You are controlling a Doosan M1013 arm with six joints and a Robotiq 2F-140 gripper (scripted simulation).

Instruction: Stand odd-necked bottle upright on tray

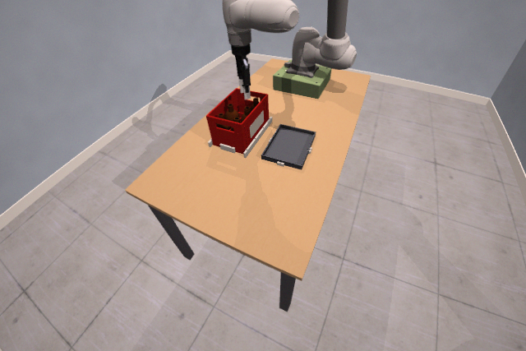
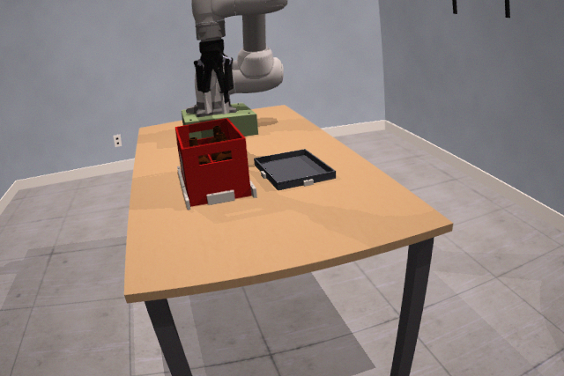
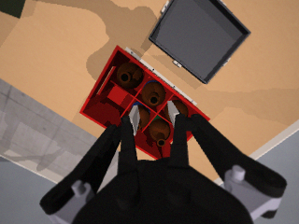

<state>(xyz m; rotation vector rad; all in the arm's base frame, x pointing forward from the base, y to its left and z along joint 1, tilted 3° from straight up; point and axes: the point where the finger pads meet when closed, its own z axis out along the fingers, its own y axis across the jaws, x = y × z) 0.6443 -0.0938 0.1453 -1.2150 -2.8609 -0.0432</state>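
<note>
Right now my hand is 4 cm to the left of the red crate and 17 cm above it. Also, from my hand: dark grey tray (2 cm ahead, 22 cm to the left, 25 cm below); then glass bottle (9 cm ahead, 9 cm to the right, 17 cm below).
</note>
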